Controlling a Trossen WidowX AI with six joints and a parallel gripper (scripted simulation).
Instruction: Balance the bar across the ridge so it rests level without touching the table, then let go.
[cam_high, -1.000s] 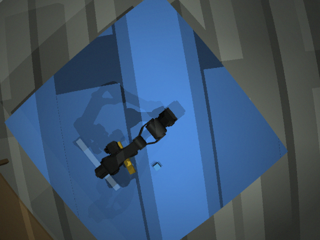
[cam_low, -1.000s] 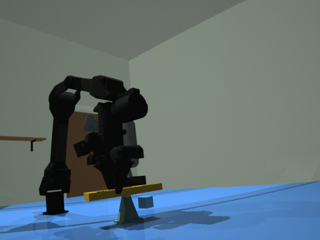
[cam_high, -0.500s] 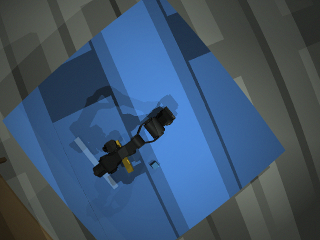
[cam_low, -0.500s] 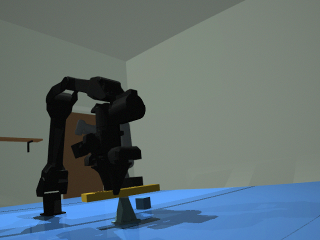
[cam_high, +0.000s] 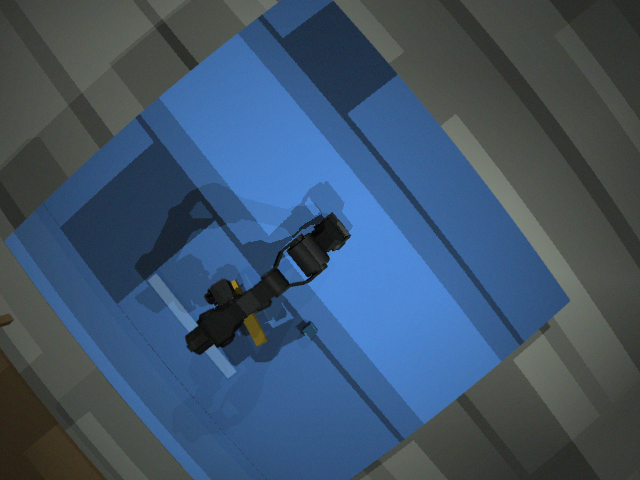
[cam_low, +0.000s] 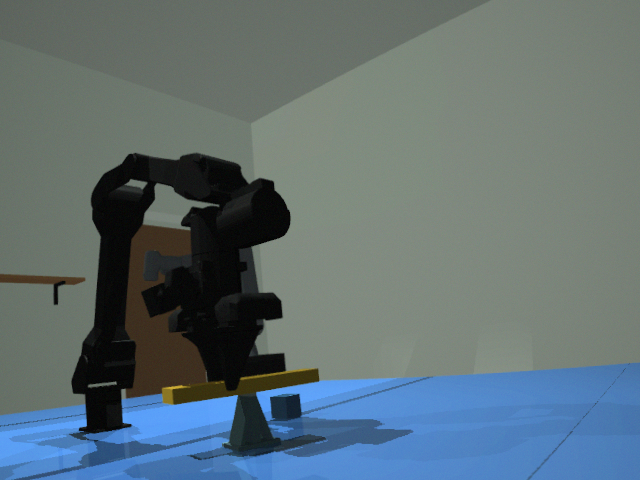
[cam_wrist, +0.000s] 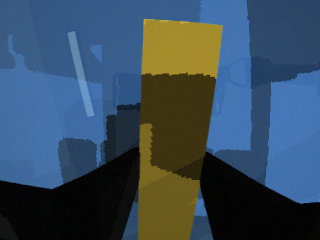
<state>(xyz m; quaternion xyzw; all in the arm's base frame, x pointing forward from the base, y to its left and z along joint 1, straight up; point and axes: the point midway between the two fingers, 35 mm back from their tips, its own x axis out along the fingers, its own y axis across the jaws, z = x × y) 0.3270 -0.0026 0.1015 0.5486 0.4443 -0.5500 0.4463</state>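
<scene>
The bar lies 10 mm ahead of my gripper tip and 30 mm to the left of it. Also, from my gripper tip: blue cube (90 mm behind, 190 mm to the left, 50 mm below).
</scene>
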